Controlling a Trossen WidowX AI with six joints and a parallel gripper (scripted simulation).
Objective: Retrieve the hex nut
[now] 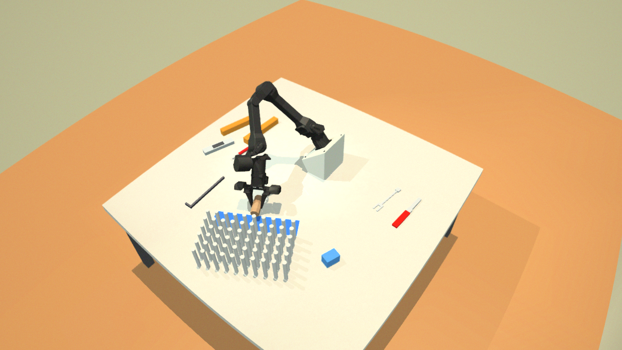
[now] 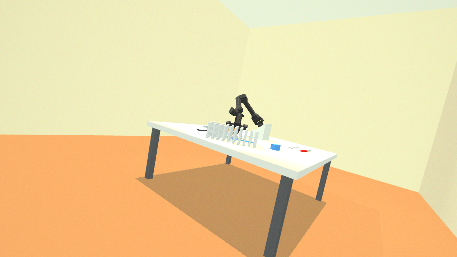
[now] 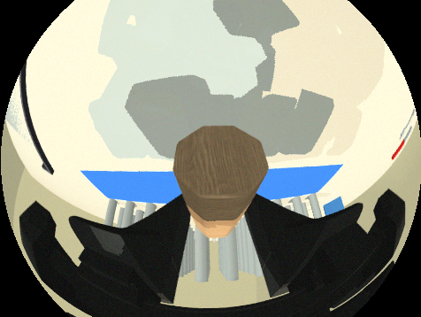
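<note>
My gripper tip is 50 mm short of the blue taped strip, 20 mm to the right of it and 30 mm above it. From my gripper tip the other things lie so: hook tool 90 mm ahead, 40 mm to the left; blue block 30 mm ahead, 380 mm to the left, 10 mm below; hex nut 210 mm ahead, 100 mm to the left, 30 mm below.
</note>
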